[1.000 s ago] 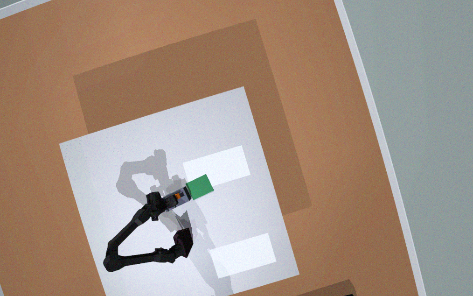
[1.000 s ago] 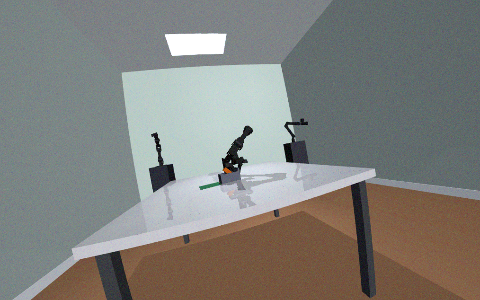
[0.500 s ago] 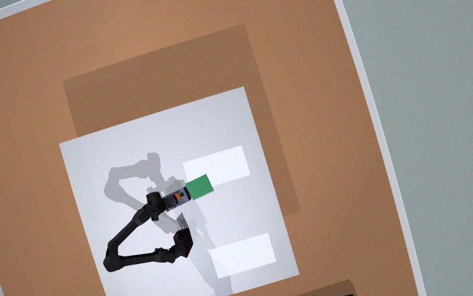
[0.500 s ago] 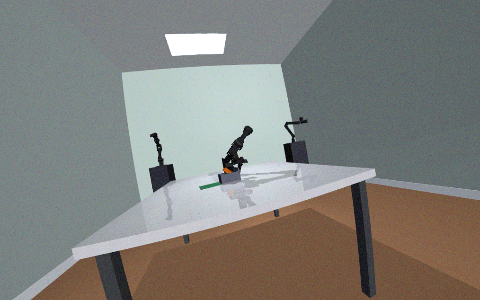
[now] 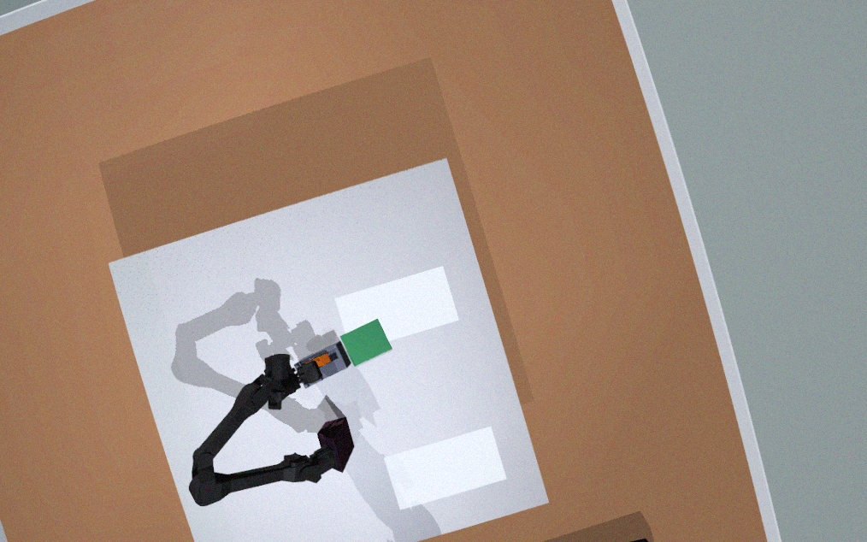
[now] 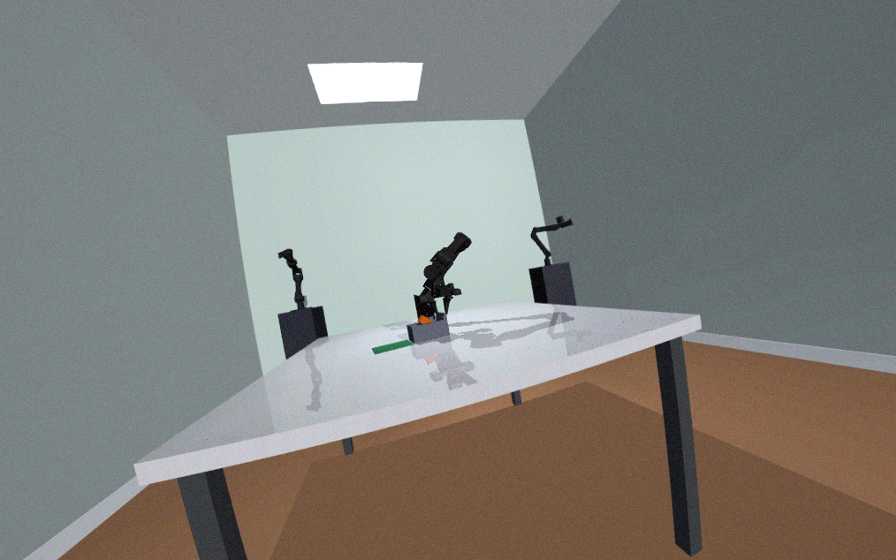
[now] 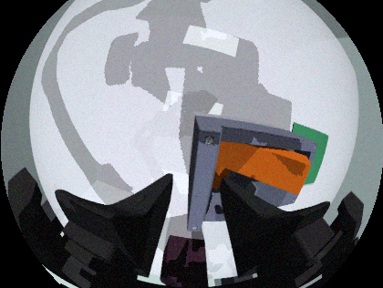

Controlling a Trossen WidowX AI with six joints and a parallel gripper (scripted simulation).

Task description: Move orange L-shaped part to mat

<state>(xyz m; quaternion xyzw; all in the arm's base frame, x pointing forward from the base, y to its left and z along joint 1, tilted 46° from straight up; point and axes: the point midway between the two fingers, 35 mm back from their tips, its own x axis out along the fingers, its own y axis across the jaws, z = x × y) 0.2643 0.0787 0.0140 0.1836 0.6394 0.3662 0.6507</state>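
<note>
The orange L-shaped part is 10 mm ahead of my gripper tip, 50 mm to the right of it and 40 mm below it. Also, from my gripper tip: green mat 50 mm ahead, 220 mm to the right, 90 mm below.
</note>
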